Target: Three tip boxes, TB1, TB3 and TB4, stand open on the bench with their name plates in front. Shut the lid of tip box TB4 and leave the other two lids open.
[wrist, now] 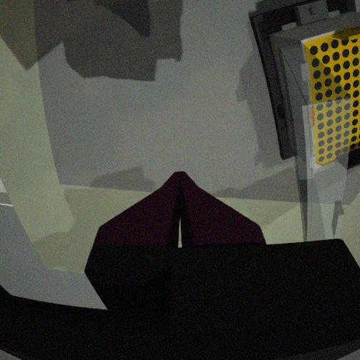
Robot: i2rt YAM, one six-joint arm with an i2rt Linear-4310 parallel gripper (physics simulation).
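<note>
A tip box with a yellow rack full of dark holes is at the upper right of the wrist view, cut off by the right edge. Its clear lid stands open on the box's left side and reaches down toward the bottom of the view. No name plate is readable here, so I cannot tell which tip box this is. The other two tip boxes do not show. My gripper is shut and empty, with its dark red fingertips together, to the left of the lid and apart from it.
A dark grey upright part runs along the left side of the box. Dark shadows lie on the grey surface at the upper left. A pale green band borders that surface on the left and below.
</note>
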